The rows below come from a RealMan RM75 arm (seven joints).
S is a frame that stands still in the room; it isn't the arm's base.
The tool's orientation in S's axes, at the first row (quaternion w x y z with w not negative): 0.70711 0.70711 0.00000 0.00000
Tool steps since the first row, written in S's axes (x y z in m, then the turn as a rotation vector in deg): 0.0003 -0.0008 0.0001 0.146 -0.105 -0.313; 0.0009 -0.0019 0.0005 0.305 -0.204 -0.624; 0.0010 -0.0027 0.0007 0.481 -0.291 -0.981; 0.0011 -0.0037 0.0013 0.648 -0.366 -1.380; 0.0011 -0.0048 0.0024 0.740 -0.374 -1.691; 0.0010 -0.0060 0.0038 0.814 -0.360 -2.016; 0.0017 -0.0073 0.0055 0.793 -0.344 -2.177; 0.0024 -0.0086 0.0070 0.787 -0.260 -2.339; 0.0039 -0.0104 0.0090 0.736 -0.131 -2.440
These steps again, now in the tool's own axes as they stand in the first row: 0.0003 0.0001 0.0008 0.146 -0.313 0.105; 0.0009 0.0005 0.0019 0.305 -0.624 0.204; 0.0010 0.0007 0.0027 0.481 -0.981 0.291; 0.0011 0.0013 0.0037 0.648 -1.380 0.366; 0.0011 0.0024 0.0048 0.740 -1.691 0.374; 0.0010 0.0038 0.0060 0.814 -2.016 0.360; 0.0017 0.0055 0.0073 0.793 -2.177 0.344; 0.0024 0.0070 0.0086 0.787 -2.339 0.260; 0.0039 0.0090 0.0104 0.736 -2.440 0.131
